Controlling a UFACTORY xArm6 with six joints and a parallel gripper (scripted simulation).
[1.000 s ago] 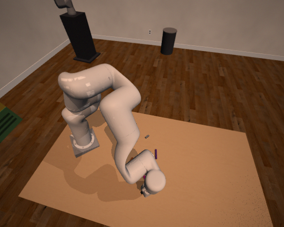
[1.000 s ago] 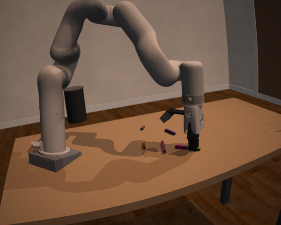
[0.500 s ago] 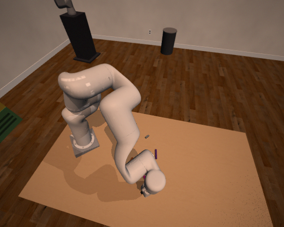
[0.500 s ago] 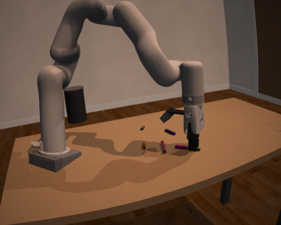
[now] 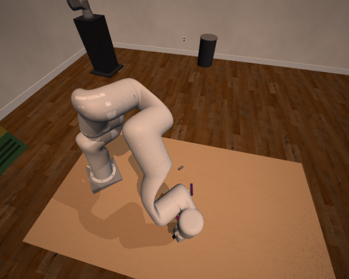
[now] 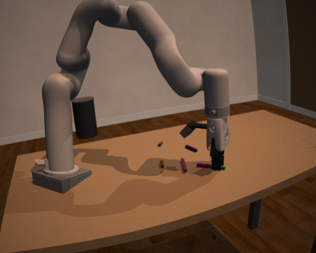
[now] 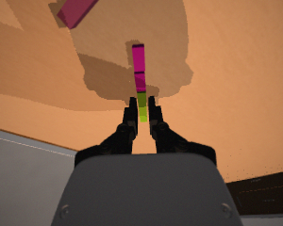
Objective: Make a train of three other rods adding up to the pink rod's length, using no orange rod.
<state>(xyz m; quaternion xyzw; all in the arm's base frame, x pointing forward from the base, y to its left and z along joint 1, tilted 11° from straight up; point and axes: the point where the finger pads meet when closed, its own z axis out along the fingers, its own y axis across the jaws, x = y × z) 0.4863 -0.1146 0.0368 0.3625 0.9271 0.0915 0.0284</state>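
Right now my hand is 2 cm above the lime rod. From my hand the other things lie so: purple rod: 2 cm behind, 19 cm to the left, 2 cm below; orange rod: 15 cm behind, 10 cm to the left, 2 cm below; pink rod: 9 cm behind, 7 cm to the left, 2 cm below.
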